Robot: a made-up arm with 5 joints.
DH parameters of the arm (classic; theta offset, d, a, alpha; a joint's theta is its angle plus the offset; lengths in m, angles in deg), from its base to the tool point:
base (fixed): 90 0.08 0 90
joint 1: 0 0.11 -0.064 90
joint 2: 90 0.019 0.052 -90
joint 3: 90 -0.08 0.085 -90
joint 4: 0 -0.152 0.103 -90
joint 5: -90 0.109 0.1 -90
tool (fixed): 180 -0.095 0 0
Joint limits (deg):
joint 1: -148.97..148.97
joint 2: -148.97..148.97
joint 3: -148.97..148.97
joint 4: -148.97..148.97
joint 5: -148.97..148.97
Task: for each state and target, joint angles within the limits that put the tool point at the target. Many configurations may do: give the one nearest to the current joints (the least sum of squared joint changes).
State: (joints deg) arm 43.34 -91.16 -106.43 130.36 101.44
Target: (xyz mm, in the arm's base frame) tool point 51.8 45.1 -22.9
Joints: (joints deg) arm 81.82 -90.27 -75.96 148.97 58.74
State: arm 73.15 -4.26 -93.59 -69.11 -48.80
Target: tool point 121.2 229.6 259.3
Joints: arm 95.13 -38.66 -107.24 -55.78 -61.29
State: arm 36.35 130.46 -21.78 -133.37 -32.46
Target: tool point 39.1 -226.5 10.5
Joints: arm 49.16 118.26 -11.21 -140.13 -10.94
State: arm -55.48 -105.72 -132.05 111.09 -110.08
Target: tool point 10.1 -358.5 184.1
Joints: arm -54.11 -120.71 -130.41 85.82 -141.87
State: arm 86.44 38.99 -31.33 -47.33 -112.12
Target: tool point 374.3 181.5 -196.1
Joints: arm 100.14 67.99 -56.66 -47.74 -86.54
